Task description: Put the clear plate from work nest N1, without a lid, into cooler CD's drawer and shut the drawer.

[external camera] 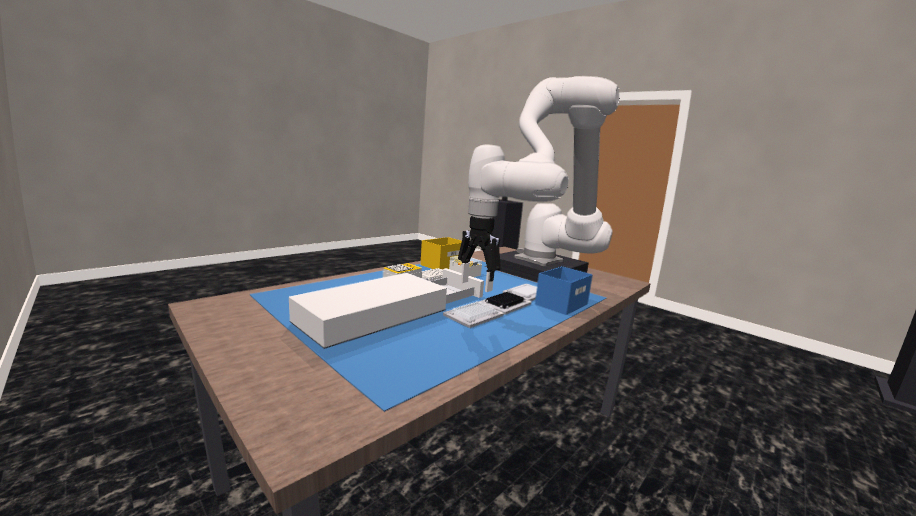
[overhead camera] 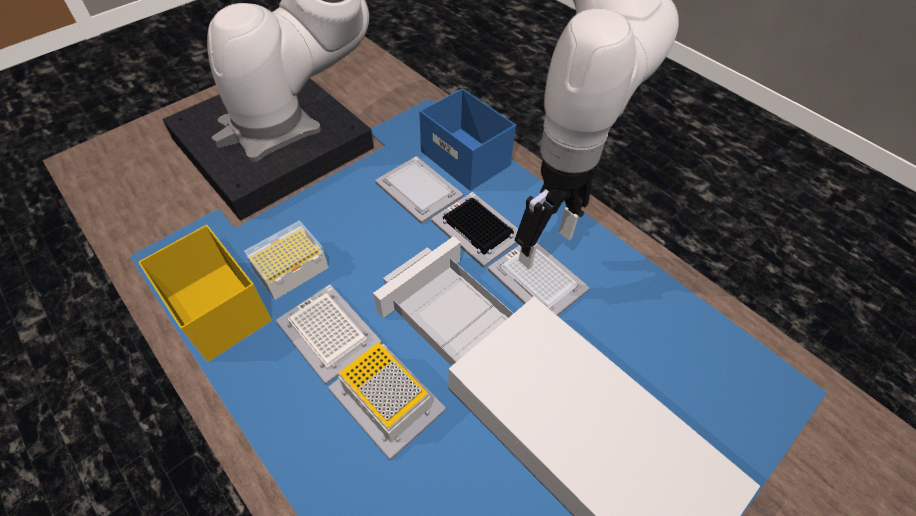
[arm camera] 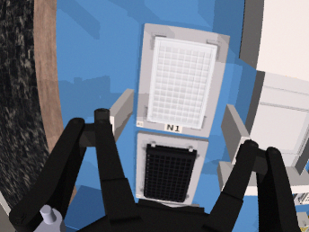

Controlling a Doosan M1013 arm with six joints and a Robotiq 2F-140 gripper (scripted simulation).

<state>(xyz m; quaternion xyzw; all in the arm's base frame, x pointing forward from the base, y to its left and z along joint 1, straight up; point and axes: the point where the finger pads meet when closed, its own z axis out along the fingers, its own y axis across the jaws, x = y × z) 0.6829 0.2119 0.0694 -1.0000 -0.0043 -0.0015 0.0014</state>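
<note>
Right now my hand is 11 cm above the clear plate. Also, from my hand: black plate (17 cm behind, 11 cm below, 1 cm to the right); work nest N1 (12 cm below); drawer (18 cm to the right, 10 cm below, 1 cm behind).
</note>
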